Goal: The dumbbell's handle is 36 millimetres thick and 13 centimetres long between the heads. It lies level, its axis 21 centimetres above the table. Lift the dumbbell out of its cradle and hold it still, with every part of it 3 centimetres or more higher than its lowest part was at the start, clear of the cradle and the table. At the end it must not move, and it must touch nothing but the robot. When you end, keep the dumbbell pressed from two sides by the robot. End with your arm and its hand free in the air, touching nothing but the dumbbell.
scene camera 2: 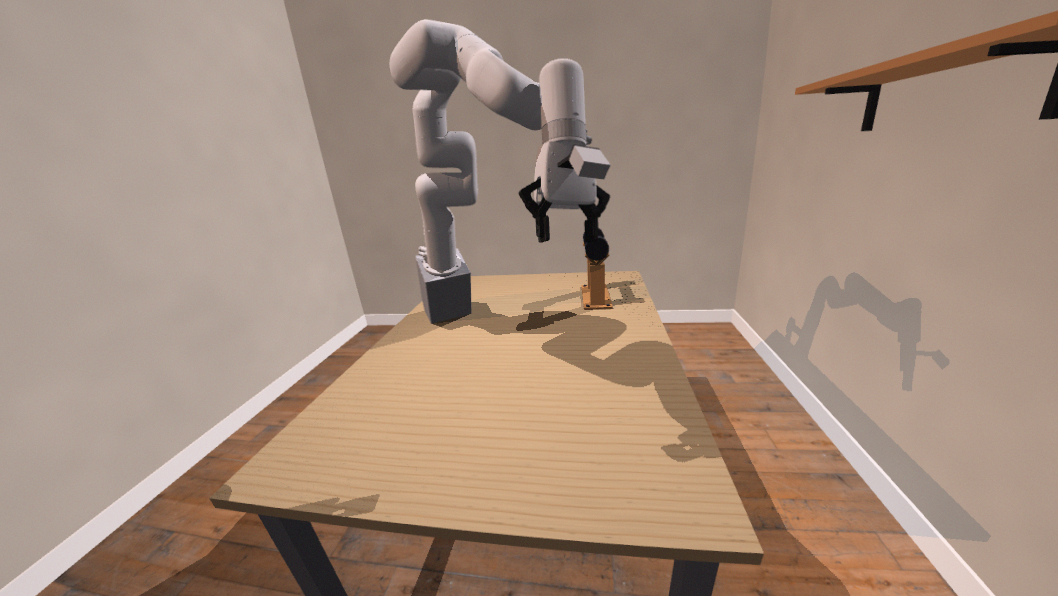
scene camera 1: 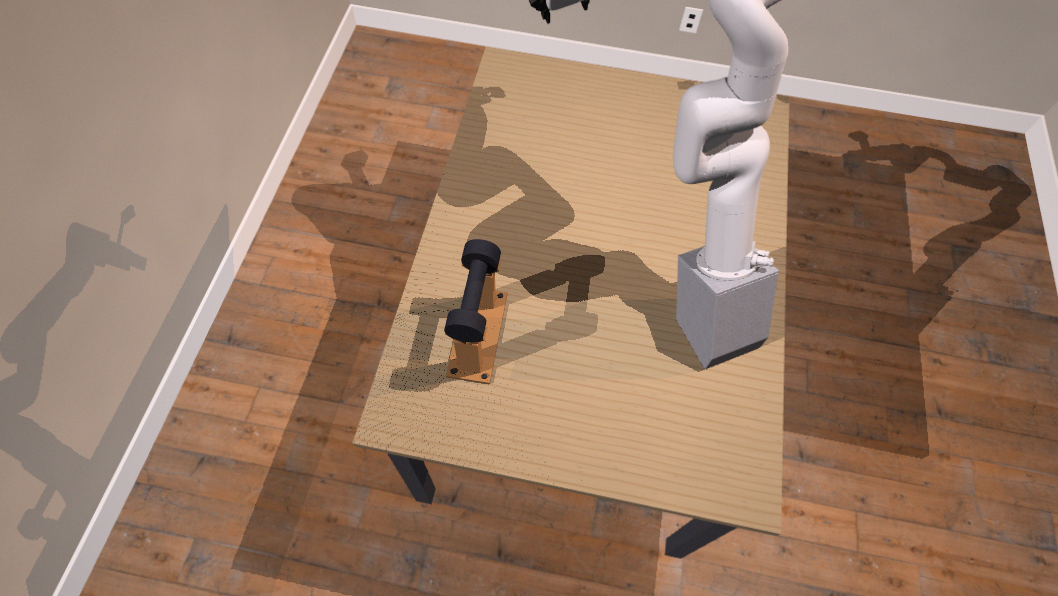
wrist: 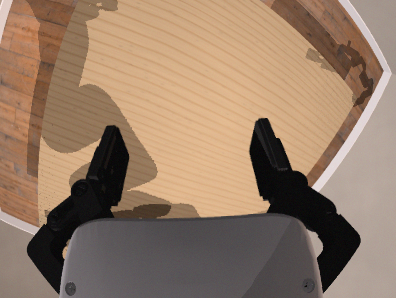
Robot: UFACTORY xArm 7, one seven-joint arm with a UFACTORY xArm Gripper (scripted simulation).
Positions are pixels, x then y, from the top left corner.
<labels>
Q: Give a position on an orange cradle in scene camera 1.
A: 473, 361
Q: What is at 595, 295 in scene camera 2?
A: An orange cradle.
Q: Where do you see a black dumbbell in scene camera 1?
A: At 480, 256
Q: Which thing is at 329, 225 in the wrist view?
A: My gripper.
</labels>
